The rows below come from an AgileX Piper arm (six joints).
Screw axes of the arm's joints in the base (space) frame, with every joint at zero. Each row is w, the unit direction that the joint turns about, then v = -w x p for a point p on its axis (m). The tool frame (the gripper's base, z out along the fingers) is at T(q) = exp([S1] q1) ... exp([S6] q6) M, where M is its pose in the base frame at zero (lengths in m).
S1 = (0, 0, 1, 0.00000, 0.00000, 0.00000)
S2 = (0, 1, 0, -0.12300, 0.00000, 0.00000)
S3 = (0, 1, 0, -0.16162, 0.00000, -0.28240)
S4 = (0.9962, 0, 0.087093, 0.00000, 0.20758, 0.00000)
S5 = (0, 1, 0, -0.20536, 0.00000, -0.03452)
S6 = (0.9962, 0, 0.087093, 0.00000, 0.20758, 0.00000)
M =
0.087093 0 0.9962 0.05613
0 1 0 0.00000
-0.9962 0 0.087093 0.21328
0 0 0 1
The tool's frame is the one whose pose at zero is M.
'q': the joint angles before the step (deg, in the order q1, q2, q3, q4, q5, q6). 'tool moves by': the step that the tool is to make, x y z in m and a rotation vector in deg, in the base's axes. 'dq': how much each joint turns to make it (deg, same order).
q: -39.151 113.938 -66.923 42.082 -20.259 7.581
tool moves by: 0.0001 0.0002 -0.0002 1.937 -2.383 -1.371
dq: 0.003 -0.002 -0.008 0.025 0.209 3.332
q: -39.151 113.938 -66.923 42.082 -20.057 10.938
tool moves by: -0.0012 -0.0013 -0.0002 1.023 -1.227 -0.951
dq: -0.253 0.010 -0.005 -0.019 0.128 1.758
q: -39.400 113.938 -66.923 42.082 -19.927 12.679
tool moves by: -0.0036 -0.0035 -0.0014 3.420 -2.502 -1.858
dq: -0.893 -0.002 -0.122 0.028 1.708 3.980
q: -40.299 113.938 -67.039 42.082 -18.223 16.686
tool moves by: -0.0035 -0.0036 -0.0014 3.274 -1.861 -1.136
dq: -1.017 0.008 -0.225 -0.889 2.287 3.894
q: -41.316 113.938 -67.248 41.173 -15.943 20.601
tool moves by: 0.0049 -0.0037 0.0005 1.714 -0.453 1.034
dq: -0.350 0.818 -1.989 -0.857 2.851 1.178
